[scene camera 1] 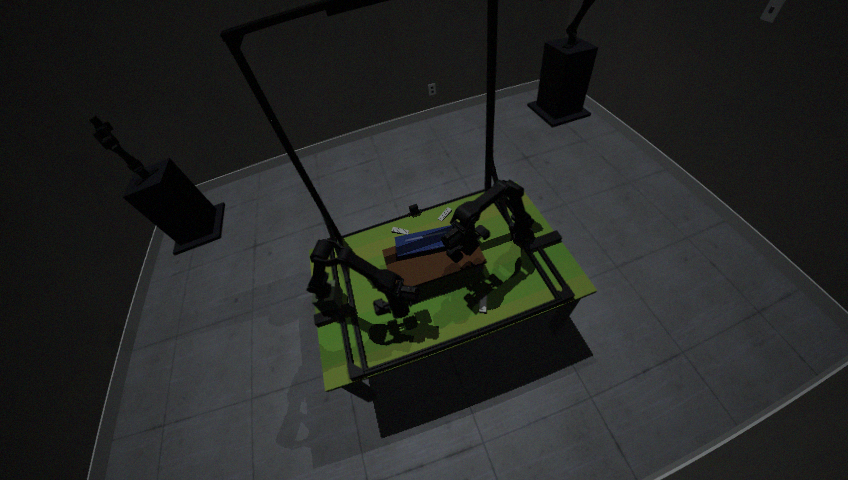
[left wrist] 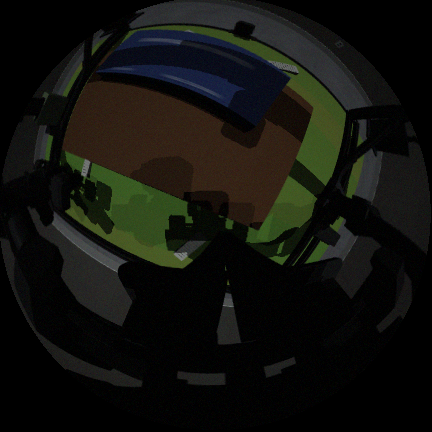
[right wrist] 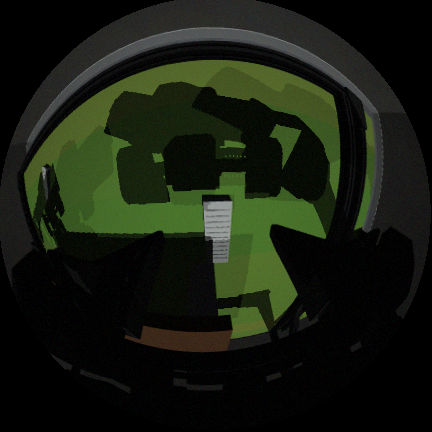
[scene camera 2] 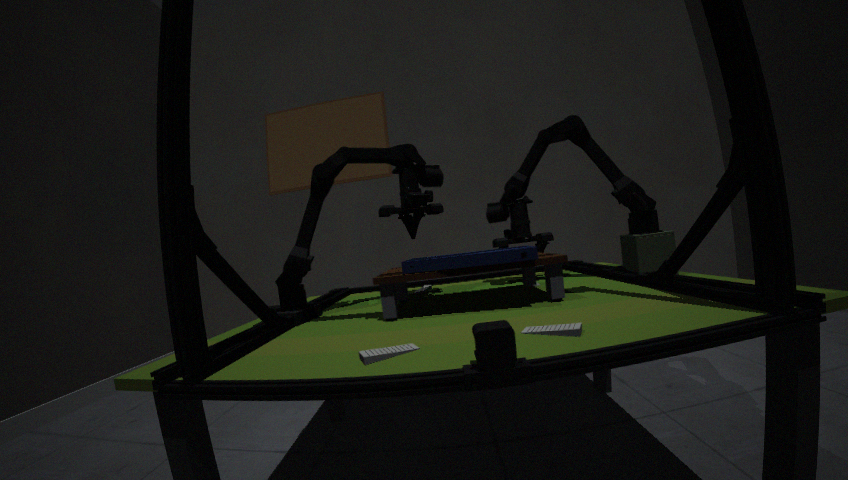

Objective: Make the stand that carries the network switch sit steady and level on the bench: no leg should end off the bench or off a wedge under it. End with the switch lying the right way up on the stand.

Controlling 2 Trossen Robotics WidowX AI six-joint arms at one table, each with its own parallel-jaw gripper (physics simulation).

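Places are measured from the left arm's base along level axes (x back, y down, z right), in centimetres.
Pixels of known places: left gripper, fingertip midpoint: (scene camera 1: 469, 255) (left wrist: 223, 236) (scene camera 2: 413, 239); right gripper, fingertip midpoint: (left wrist: 74, 173) (right wrist: 217, 233); left arm's base, origin of the base link: (scene camera 1: 521, 229) (left wrist: 336, 203) (scene camera 2: 293, 308); right arm's base, origin of the base link: (scene camera 1: 323, 291) (scene camera 2: 645, 233).
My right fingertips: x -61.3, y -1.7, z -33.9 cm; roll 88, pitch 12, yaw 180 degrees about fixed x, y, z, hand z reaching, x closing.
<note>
Ahead of a thing's pixels: the offset from my right fingertips to its top centre. "spot": to the spot under its first point. Level surfaces: height alone.
The stand's brown top (scene camera 1: 428, 271) (scene camera 2: 554, 259) (left wrist: 125, 117) (right wrist: 187, 340) rests on grey legs. Its exact tilt and leg contacts are unclear. The blue switch {dx +14.7, dy -7.8, dz +28.7 cm} (scene camera 1: 416, 243) (scene camera 2: 470, 260) (left wrist: 200, 65) lies on its far part. Two striped white wedges {dx +0.9, dy +3.9, dz +46.6 cm} (scene camera 1: 399, 230) {dx +25.3, dy +3.9, dz +53.5 cm} (scene camera 1: 444, 214) (scene camera 2: 389, 352) (scene camera 2: 552, 328) lie beyond the stand. Another wedge {dx -0.9, dy +3.9, dz +3.0 cm} (left wrist: 86, 168) (right wrist: 218, 215) lies by its near edge, beneath my open, empty right gripper (right wrist: 216, 231). A further wedge {dx +35.4, dy +3.9, dz -0.2 cm} (scene camera 1: 483, 308) (left wrist: 187, 249) lies at the near right in scene camera 1. My left gripper (scene camera 2: 413, 236) (left wrist: 223, 236) is shut and empty above the stand.
A dark frame (scene camera 1: 274, 124) (scene camera 2: 175, 178) rises around the green bench {dy +5.1 cm} (scene camera 1: 577, 288) (scene camera 2: 267, 356). A small black camera block {spot: dx +9.7, dy +1.0, dz +56.9 cm} (scene camera 1: 414, 209) (scene camera 2: 493, 344) stands at the edge beyond the stand. Both arms cast shadows over the bench and stand.
</note>
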